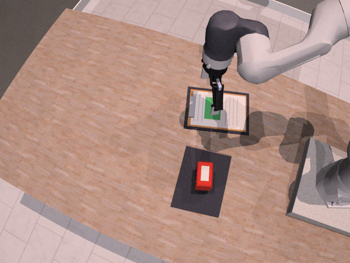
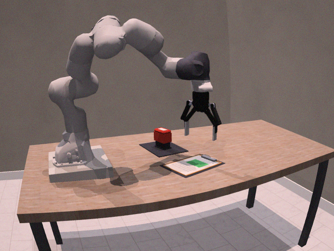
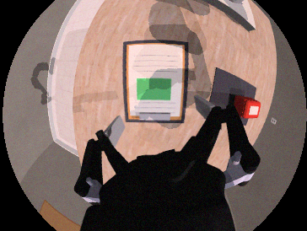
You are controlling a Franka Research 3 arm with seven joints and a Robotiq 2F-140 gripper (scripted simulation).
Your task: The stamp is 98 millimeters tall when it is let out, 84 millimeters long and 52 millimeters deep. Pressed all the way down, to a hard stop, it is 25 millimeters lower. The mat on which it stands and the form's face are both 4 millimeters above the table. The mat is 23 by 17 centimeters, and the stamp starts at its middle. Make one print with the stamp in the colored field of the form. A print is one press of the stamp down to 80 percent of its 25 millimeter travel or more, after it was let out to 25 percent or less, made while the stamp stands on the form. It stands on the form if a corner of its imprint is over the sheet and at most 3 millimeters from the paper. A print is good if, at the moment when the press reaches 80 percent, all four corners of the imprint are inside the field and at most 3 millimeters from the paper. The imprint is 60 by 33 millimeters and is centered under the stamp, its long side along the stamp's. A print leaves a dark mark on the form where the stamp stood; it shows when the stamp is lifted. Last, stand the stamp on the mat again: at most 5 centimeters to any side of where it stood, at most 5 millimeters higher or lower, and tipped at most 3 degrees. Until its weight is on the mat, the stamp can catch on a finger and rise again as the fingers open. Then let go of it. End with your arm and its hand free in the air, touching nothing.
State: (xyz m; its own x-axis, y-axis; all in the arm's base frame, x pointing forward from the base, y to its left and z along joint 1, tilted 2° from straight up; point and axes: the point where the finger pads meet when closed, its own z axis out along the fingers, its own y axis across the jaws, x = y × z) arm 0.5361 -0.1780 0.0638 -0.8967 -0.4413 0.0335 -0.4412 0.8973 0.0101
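Right now the red stamp is 270 mm to the left of my hand, 80 mm below it and 50 mm behind it. Round my hand: clipboard (130 mm below, 30 mm behind, 10 mm to the right); dark mat (270 mm to the left, 130 mm below, 50 mm behind).
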